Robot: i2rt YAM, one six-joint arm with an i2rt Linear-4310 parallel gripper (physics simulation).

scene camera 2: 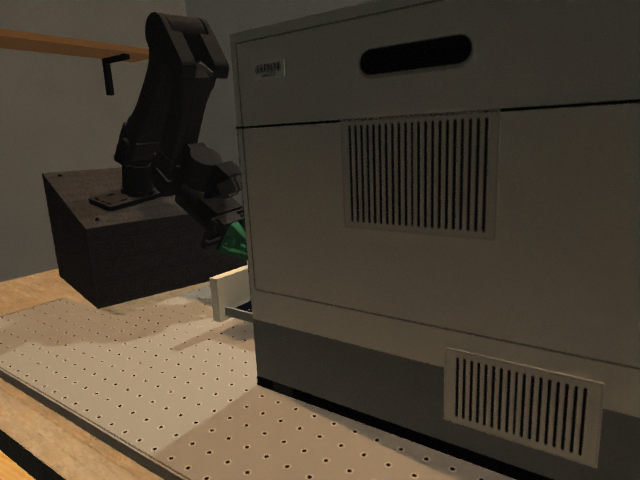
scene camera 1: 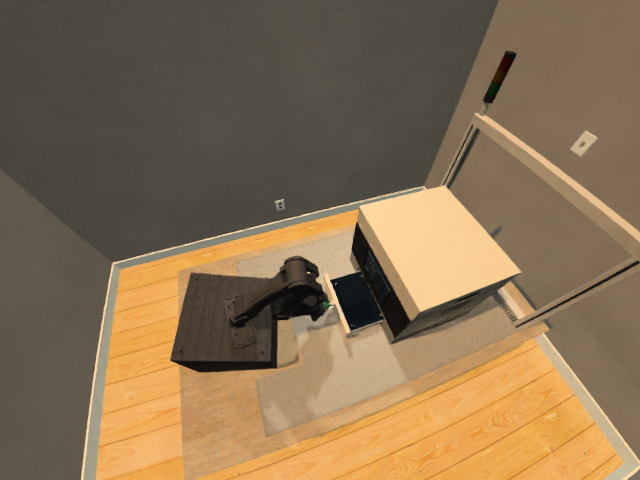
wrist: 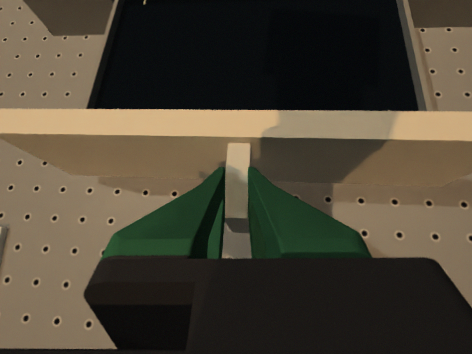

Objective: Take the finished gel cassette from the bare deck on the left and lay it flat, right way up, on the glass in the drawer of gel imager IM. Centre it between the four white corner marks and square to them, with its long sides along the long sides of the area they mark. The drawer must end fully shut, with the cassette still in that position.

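Places are measured from the arm's base along level axes (x ahead, y left, z up), in metres.
Pixels of known places: gripper, fingertip midpoint: (scene camera 1: 330, 303) (wrist: 236, 177); arm's base at its link origin: (scene camera 2: 138, 195) (scene camera 1: 237, 320).
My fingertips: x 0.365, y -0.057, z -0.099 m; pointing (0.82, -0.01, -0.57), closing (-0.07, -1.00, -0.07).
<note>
Ahead of a thing's pixels: the offset from my fingertips to its top centre. "*": to the spot under its first point. Level surfaces: height alone.
My gripper (scene camera 1: 329, 305) (scene camera 2: 236, 242) (wrist: 236, 177) has green fingers, shut on the pale upright drawer handle {* 0.001 m up, 0.010 m back, 0.000 m left} (wrist: 238, 195). The handle sticks out from the middle of the cream drawer front {0.007 m up, 0.027 m ahead, 0.004 m right} (scene camera 1: 337, 304) (scene camera 2: 230, 291) (wrist: 125, 122). The drawer stands open out of gel imager IM (scene camera 1: 439, 248) (scene camera 2: 299, 258). Its dark glass {0.048 m down, 0.136 m ahead, 0.018 m right} (scene camera 1: 356, 301) (wrist: 200, 55) shows no cassette on the visible part. Small white corner marks show on the glass in scene camera 1, and part of one mark {* 0.048 m down, 0.205 m ahead, 0.079 m left} (wrist: 144, 2) shows in the wrist view. I cannot make out the gel cassette in any view.
The arm stands on a dark block (scene camera 1: 206, 320) (scene camera 2: 155, 263) facing the imager. A perforated deck {0.079 m down} (scene camera 1: 330, 387) (scene camera 2: 103, 382) (wrist: 40, 200) lies under the drawer and imager. A thin grey edge {* 0.078 m down, 0.010 m back, 0.200 m left} (wrist: 2, 242) of something shows at the wrist view's left border. A frame (scene camera 1: 553, 173) stands behind the imager.
</note>
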